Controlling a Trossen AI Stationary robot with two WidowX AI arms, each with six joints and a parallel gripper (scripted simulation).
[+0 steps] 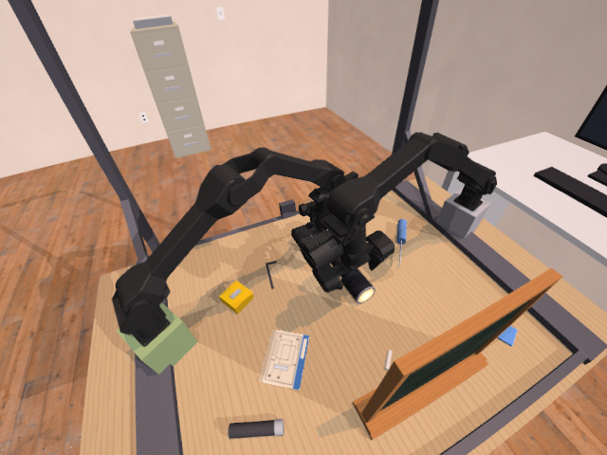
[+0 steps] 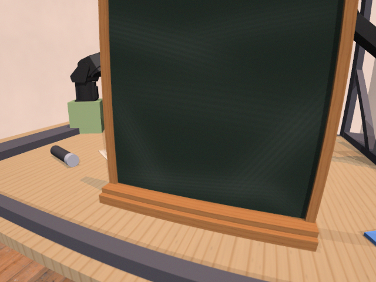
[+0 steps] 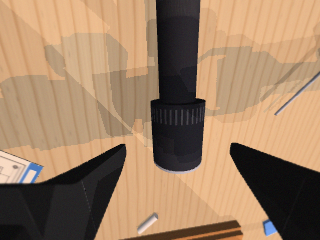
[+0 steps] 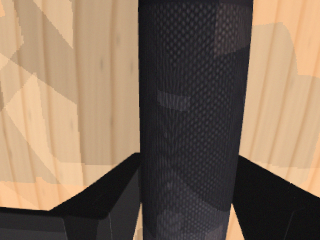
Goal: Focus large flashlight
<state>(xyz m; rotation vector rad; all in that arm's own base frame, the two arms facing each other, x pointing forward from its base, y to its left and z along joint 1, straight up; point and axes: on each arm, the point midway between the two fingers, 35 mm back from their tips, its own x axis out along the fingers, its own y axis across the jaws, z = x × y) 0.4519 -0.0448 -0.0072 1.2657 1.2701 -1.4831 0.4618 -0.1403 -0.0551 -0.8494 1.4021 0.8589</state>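
Right now my left hand is 70 mm above the flashlight head, 20 mm to the right of it and 10 mm short of it. Round my left hand: chalk stick (180 mm ahead, 100 mm below, 20 mm to the right); booklet (220 mm to the right, 100 mm below, 80 mm ahead); yellow box (280 mm to the right, 110 mm behind, 80 mm below).
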